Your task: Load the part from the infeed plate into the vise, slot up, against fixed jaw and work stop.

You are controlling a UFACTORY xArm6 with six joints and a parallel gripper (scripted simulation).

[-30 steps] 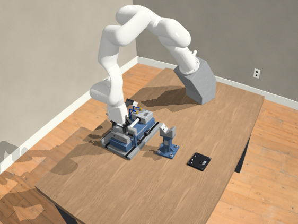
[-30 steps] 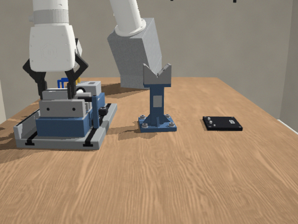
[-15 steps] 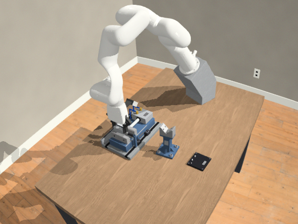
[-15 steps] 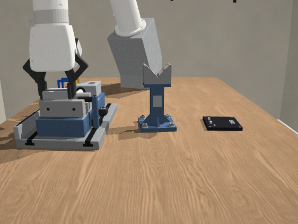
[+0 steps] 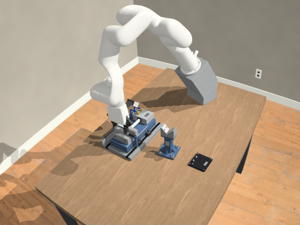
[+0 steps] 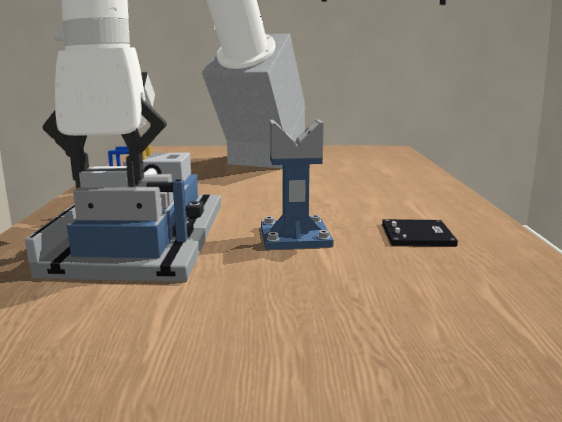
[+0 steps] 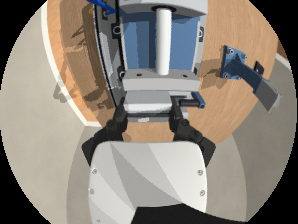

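Now: hand right at the part. Round my hand: fixed jaw 3 cm below, 3 cm ahead, 2 cm to the left; black stop rod 7 cm to the left, 2 cm below; moving jaw 3 cm below, 3 cm behind, 2 cm to the left.
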